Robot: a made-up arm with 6 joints.
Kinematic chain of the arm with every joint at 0, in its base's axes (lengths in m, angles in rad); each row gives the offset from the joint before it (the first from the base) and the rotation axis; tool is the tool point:
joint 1: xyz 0 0 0.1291 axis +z
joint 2: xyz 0 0.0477 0 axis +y
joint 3: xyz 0 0 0.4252 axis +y
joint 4: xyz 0 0 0.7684 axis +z
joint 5: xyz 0 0 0 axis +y
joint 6: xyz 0 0 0.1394 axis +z
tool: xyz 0 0 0
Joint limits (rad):
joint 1: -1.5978..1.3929
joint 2: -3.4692..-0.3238
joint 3: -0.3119..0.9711
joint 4: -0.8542..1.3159
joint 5: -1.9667..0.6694
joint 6: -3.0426..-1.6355
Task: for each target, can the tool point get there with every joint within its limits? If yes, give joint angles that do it. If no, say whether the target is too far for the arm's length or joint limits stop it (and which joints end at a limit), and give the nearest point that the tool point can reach.
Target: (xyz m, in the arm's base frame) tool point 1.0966 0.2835 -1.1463
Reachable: no: too far | nearest point 0.7000 0.1810 -0.9502 | short by 0.454 m
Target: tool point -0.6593 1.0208 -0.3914
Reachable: yes | joints -0.9586 -2.1705 0.2882 0.2612 -0.0180 -2.0225
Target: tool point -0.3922 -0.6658 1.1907
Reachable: yes | joints 1.1383 -0.8571 0.3063 0.7976 0.2984 -1.9137
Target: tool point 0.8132 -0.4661 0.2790
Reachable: no: joint limits stop it (at a limit: joint 2, joint 3, joint 5) | nearest point 0.4042 -0.2317 1.1803 | short by 1.017 m
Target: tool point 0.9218 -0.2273 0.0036
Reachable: no: joint limits stop it (at a limit: joint 2, joint 3, joint 5) | nearest point 0.6490 -0.1600 -0.7702 | short by 0.823 m
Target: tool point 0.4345 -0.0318 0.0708
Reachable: no: joint limits stop it (at a limit: joint 2, joint 3, joint 5) | nearest point 0.6659 -0.0487 -0.7702 | short by 0.872 m
